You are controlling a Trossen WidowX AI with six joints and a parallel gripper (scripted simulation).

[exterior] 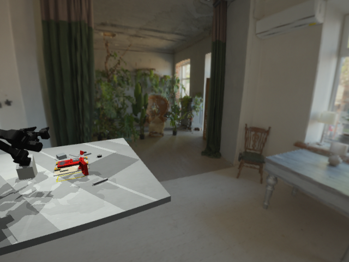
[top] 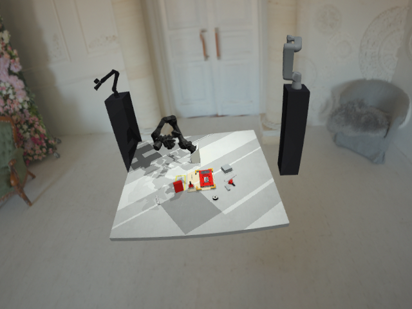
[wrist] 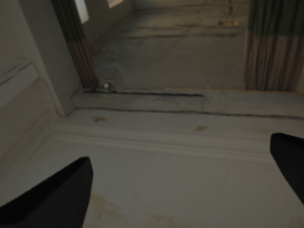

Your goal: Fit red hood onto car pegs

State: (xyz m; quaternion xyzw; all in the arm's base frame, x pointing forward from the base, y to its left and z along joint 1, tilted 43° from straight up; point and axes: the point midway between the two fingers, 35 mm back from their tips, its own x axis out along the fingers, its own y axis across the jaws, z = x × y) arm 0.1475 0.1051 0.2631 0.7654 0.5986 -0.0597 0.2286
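Now: the red hood 22 cm ahead of my gripper tip, 1 cm to the right of it and 33 cm below it. Also, from my gripper tip: black wheel: 31 cm ahead, 29 cm to the left, 37 cm below; grey bar: 34 cm ahead, 17 cm to the right, 37 cm below.
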